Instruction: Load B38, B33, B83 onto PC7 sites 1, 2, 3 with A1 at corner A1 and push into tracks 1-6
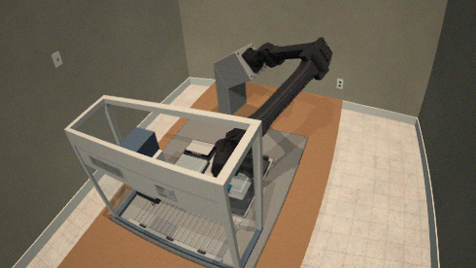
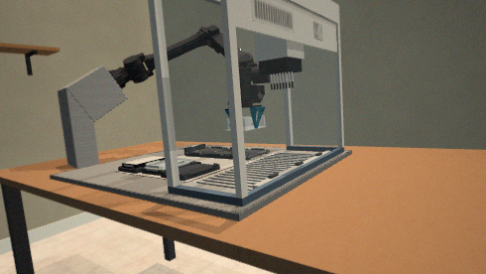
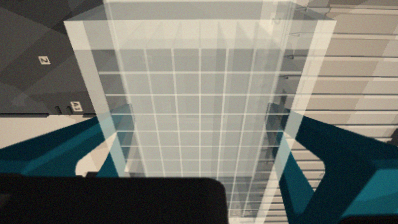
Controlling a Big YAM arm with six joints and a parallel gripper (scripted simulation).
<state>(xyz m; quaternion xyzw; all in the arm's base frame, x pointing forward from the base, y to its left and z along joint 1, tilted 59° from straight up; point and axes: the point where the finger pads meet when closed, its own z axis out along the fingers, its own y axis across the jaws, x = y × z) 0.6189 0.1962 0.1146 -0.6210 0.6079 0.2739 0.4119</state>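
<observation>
Right now the carrier PC7 is 100 mm behind my hand, 10 mm to the right of it and 90 mm below it. Also, from my hand: plate nest S3: 20 mm ahead, 270 mm to the right, 100 mm below; deep-well block B83: right at my hand; white 96-well plate: 90 mm behind, 270 mm to the right, 90 mm below.
</observation>
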